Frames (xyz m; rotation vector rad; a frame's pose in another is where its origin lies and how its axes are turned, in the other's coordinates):
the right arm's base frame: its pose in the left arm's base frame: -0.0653 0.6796 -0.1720 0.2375 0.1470 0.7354
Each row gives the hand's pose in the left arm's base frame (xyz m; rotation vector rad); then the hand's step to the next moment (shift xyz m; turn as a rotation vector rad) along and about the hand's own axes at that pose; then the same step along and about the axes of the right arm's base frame.
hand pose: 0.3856 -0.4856 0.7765 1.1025 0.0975 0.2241
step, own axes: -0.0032 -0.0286 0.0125 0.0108 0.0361 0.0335
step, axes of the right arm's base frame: -0.0131 -0.0244 -0.0147 -0.0011 -0.0032 0.0503
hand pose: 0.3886 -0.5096 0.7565 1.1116 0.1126 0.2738
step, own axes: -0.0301 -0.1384 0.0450 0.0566 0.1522 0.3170
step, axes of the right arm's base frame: -0.0631 -0.1052 -0.0839 -0.0731 -0.1324 0.3225
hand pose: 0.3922 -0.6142 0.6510 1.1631 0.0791 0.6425
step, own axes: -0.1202 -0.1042 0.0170 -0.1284 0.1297 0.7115
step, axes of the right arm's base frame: -0.0970 -0.0718 -0.1050 -0.3609 -0.4171 0.4851
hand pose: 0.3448 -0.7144 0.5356 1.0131 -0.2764 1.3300
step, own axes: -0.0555 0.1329 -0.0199 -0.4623 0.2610 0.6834
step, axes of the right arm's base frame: -0.1274 0.0685 -0.0148 -0.6587 -0.4790 0.2926
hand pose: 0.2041 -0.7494 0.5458 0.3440 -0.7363 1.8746
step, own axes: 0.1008 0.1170 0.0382 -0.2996 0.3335 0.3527
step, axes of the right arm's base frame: -0.1008 0.1228 0.0085 -0.5145 -0.2434 0.0381
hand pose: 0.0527 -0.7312 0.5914 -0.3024 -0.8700 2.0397
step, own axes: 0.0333 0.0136 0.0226 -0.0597 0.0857 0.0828
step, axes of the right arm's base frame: -0.0221 0.0363 0.0000 -0.1247 -0.0470 0.0019
